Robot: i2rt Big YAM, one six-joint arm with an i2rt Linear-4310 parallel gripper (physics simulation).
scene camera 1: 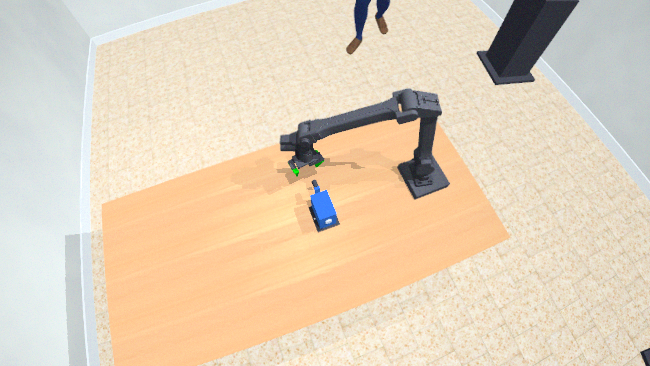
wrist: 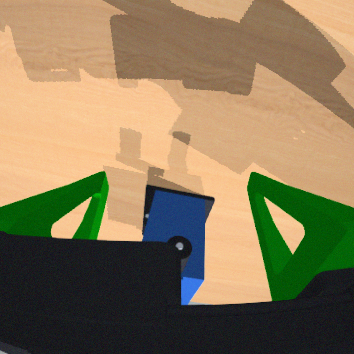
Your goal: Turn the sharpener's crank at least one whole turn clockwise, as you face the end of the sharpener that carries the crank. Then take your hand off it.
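Seen in the pictures: gripper, fingertip midpoint: (scene camera 1: 306,171) (wrist: 177,179); arm's base at its link origin: (scene camera 1: 420,174).
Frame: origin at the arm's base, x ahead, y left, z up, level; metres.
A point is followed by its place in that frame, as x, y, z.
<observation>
The blue sharpener (scene camera 1: 323,206) {0.479, 0.117, 0.090} (wrist: 175,215) {0.499, 0.030, 0.033} stands upright on its dark base on the table. Its crank (scene camera 1: 315,184) {0.497, 0.018, 0.101} has a dark grip and sits at the end of the sharpener nearest the arm's hand. In the wrist view the round dark end of the crank's grip (wrist: 179,246) {0.501, -0.007, 0.092} shows at the lower middle, partly covered by the black gripper body. My gripper (scene camera 1: 307,167) {0.526, -0.064, 0.079} (wrist: 177,179) {0.526, -0.064, 0.079} is open and empty, with its green fingers spread wide. It hangs above the table beyond the crank end, apart from the sharpener.
The wooden table (scene camera 1: 200,260) {1.043, 0.230, -0.038} carries the sharpener and the arm's dark base (scene camera 1: 435,186) {-0.050, 0.073, 0.001} to its right. A dark pillar (scene camera 1: 520,40) stands on the floor at the upper right. A person's legs (scene camera 1: 361,20) show at the top, off the table.
</observation>
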